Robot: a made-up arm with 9 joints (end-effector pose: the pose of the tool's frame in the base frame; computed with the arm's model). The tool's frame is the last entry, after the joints. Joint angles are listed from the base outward.
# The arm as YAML. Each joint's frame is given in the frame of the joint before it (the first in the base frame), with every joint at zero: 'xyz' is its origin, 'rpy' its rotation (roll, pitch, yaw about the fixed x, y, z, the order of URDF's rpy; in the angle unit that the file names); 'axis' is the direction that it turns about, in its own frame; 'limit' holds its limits. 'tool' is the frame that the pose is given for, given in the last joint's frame.
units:
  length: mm
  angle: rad
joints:
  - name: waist
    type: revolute
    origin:
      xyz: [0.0, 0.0, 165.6]
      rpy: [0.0, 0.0, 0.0]
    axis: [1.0, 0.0, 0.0]
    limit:
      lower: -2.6
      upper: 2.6
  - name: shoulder
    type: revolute
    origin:
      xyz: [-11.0, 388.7, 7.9]
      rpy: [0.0, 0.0, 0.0]
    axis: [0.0, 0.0, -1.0]
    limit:
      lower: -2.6
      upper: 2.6
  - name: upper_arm
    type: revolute
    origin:
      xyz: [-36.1, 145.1, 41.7]
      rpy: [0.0, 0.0, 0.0]
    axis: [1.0, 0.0, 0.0]
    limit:
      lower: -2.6
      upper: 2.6
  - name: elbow
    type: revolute
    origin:
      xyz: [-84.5, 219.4, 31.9]
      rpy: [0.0, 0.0, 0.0]
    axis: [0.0, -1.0, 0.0]
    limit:
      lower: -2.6
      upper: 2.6
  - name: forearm
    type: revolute
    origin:
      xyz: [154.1, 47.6, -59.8]
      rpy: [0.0, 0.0, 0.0]
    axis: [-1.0, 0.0, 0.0]
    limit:
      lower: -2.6
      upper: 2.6
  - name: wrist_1
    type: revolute
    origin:
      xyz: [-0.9, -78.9, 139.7]
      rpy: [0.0, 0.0, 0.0]
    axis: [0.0, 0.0, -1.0]
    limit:
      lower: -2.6
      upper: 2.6
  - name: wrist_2
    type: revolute
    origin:
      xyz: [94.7, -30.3, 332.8]
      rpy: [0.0, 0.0, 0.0]
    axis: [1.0, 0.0, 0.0]
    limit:
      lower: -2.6
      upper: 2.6
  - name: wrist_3
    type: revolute
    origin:
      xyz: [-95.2, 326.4, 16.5]
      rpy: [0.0, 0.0, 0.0]
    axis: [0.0, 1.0, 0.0]
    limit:
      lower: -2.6
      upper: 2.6
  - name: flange
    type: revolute
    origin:
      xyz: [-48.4, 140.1, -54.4]
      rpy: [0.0, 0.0, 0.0]
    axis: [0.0, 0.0, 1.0]
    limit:
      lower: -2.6
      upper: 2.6
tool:
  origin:
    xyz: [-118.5, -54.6, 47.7]
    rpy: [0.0, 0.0, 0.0]
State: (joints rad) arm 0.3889 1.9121 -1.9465 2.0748 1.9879 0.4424 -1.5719 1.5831 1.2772
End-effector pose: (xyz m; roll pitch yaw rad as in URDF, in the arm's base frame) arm 0.2012 0.5859 -0.0357 2.8068 -1.4269 1.0938
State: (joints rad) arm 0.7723 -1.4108 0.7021 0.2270 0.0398 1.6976 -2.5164 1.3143 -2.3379
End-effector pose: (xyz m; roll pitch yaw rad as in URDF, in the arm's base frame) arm -0.4228 -0.1657 0.3174 2.6389 -0.8603 1.2783
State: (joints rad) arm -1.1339 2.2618 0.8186 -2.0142 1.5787 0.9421 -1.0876 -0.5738 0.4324
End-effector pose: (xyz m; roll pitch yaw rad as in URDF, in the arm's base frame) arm 0.5270 0.4022 -0.0105 -1.9691 0.1016 -0.9318
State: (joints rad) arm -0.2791 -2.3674 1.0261 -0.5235 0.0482 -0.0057 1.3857 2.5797 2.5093
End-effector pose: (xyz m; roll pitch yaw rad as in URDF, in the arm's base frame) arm -0.0563 1.0262 0.5796 -0.9394 0.3640 2.0365
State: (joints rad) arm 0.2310 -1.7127 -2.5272 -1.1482 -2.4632 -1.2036 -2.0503 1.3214 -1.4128
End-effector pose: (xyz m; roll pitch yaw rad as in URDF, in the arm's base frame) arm 0.3979 0.3523 0.2632 1.1465 -0.2260 -2.0793
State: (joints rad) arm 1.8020 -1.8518 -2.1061 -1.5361 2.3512 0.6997 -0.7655 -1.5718 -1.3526
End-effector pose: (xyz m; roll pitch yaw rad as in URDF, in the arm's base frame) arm 0.2741 -0.1200 0.3298 -2.3323 0.0198 1.3368
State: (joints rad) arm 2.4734 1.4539 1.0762 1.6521 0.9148 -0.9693 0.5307 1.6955 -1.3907
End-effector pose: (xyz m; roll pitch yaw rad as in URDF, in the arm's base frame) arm 0.7207 -1.3005 0.0406 3.0560 -0.2576 2.7959
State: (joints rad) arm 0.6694 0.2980 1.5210 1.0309 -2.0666 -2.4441 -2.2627 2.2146 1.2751
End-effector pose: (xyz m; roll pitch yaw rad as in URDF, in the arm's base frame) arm 0.0404 0.1438 0.4366 2.1149 0.2283 -2.1516
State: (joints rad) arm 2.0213 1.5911 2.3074 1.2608 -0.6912 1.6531 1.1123 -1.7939 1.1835
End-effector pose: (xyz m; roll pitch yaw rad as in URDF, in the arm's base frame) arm 0.0129 0.0541 1.1462 -0.5018 -1.2647 1.0263
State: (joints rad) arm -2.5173 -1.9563 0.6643 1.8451 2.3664 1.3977 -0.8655 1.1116 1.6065
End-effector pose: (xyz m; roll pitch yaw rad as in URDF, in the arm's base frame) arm -0.2146 0.1700 -0.5147 -1.8548 -0.1250 0.2272
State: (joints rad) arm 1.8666 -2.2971 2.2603 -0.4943 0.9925 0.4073 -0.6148 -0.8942 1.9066
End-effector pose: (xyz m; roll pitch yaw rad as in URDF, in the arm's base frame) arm 0.0029 -0.7601 0.5194 -2.4105 1.1890 -2.9364
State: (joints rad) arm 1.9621 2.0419 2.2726 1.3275 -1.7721 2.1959 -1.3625 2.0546 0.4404
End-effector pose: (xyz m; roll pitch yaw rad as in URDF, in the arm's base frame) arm -0.2398 -0.1271 0.3605 -2.8738 -0.7408 -1.2438
